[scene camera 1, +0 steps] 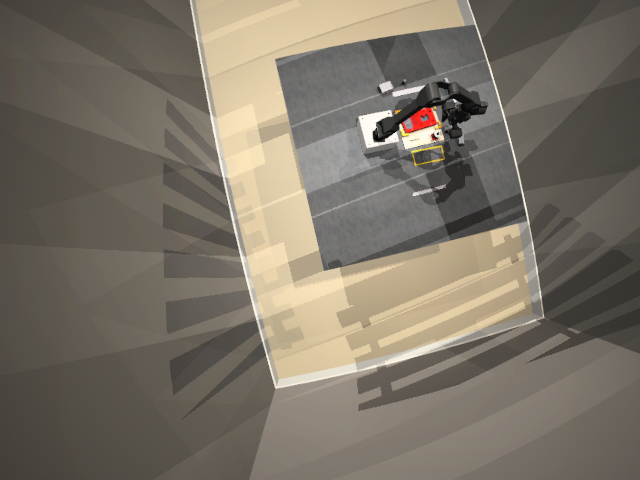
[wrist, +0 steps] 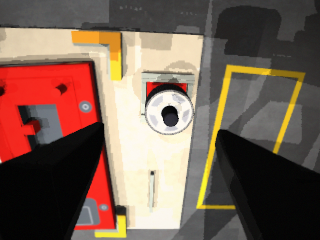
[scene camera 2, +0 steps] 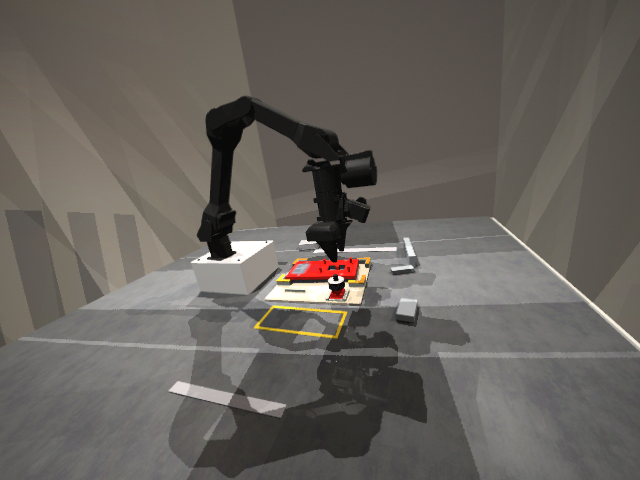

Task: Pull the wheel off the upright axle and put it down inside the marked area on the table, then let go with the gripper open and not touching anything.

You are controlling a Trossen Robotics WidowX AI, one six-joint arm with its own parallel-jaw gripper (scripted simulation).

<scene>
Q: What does the gripper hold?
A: Nothing.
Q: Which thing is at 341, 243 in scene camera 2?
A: The gripper.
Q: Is the gripper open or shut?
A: Open.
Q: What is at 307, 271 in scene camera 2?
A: A red plate.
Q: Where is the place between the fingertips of the gripper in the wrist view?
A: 161, 133
</scene>
